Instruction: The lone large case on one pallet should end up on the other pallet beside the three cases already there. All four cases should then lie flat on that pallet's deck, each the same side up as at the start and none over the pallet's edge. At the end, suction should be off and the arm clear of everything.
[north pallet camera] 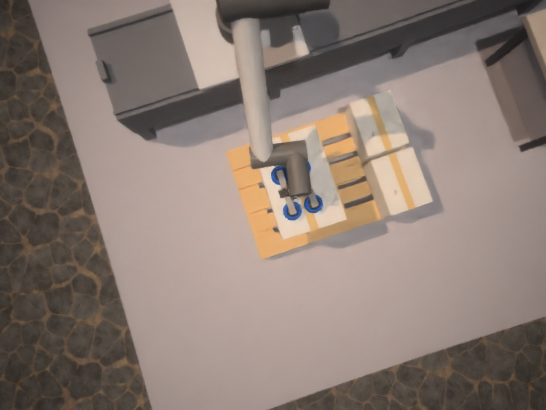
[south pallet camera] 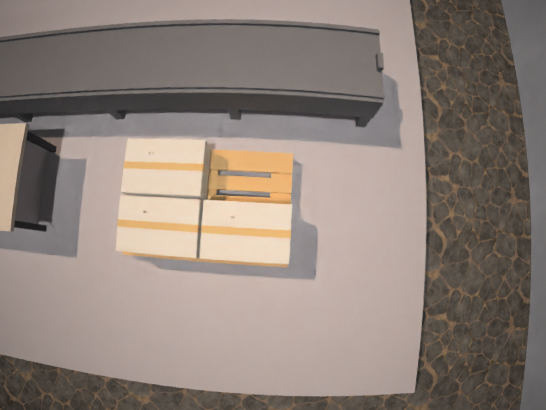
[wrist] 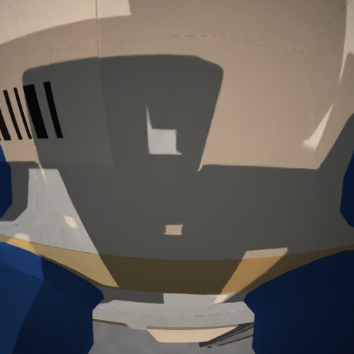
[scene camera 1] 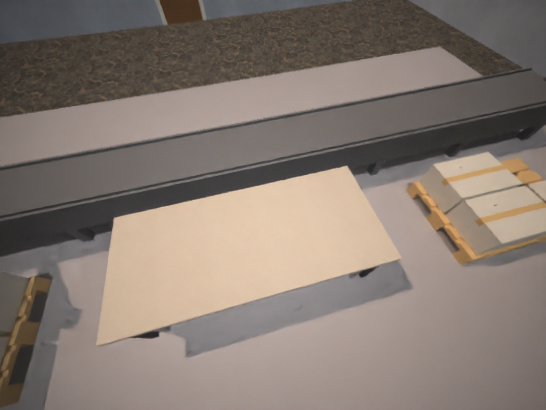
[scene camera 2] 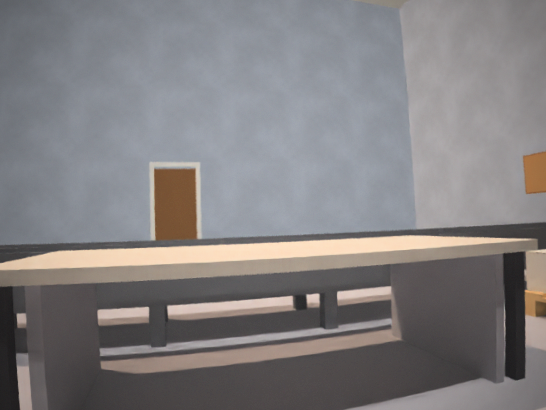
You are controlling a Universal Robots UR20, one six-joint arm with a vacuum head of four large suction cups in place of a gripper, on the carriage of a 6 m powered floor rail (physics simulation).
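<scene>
My vacuum head (north pallet camera: 298,189) (wrist: 175,240), with blue cups, is on top of the large case (north pallet camera: 322,175) (wrist: 260,115) and holds it by suction. In the north pallet view the case hangs level, a little above the bare left part of the north pallet (north pallet camera: 350,171). Two smaller cases (north pallet camera: 367,125) (north pallet camera: 402,187) stand at that pallet's right end, apart from it. The south pallet (south pallet camera: 252,161) (scene camera 1: 515,165) bears three cases (south pallet camera: 165,152) (south pallet camera: 157,240) (south pallet camera: 245,250), flat and close together. Its upper right quarter in the south pallet view is bare slats. The gap under the held case is hidden.
A cream table (scene camera 1: 250,245) (scene camera 2: 275,256) (south pallet camera: 10,175) stands between the two pallets. The long grey floor rail (scene camera 1: 250,140) (north pallet camera: 145,65) (south pallet camera: 200,60) runs behind them. My arm (north pallet camera: 252,85) reaches from the rail over the north pallet. Part of that pallet (scene camera 1: 25,330) shows in scene camera 1.
</scene>
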